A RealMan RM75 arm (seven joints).
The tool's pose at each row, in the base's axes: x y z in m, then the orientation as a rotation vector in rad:
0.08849 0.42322 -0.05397 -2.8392 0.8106 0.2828
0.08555 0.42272 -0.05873 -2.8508 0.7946 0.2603
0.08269 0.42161 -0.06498 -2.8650 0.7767 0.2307
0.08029 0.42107 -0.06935 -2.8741 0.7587 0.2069
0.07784 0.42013 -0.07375 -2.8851 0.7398 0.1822
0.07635 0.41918 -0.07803 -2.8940 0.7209 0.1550
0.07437 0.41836 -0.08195 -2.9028 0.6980 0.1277
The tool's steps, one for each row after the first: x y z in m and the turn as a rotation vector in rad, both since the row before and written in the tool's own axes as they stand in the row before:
-0.00111 0.00254 0.00488 -0.0019 0.0154 -0.0132
-0.00053 0.00316 0.00618 -0.0024 0.0204 -0.0151
-0.00095 0.00220 0.00441 0.0005 0.0153 -0.0143
-0.00090 0.00256 0.00435 -0.0012 0.0164 -0.0151
-0.00018 0.00207 0.00414 0.0010 0.0174 -0.0149
-0.00083 0.00214 0.00383 0.0015 0.0171 -0.0175

